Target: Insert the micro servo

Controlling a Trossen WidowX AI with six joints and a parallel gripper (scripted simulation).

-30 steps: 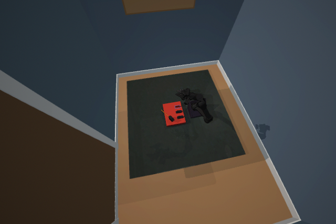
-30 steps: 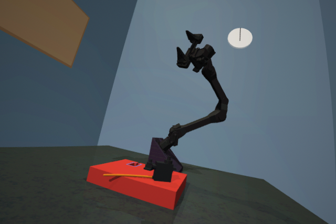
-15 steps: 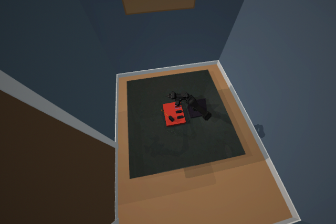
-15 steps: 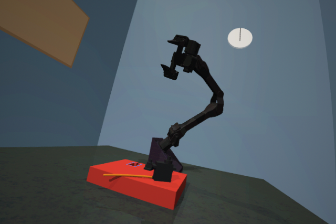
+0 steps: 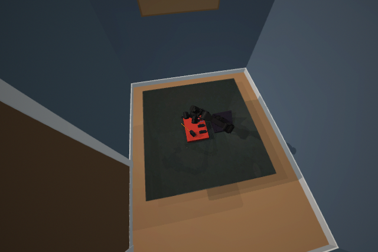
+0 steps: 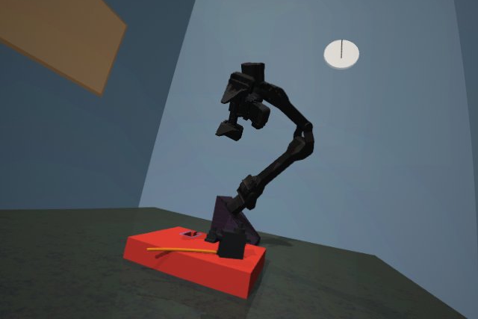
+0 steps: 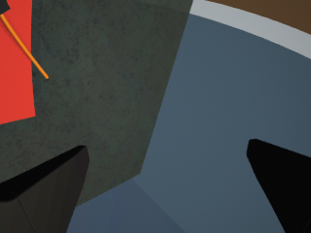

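The deck lies 33 cm below my gripper tip, 8 cm behind it and 2 cm to the right of it.
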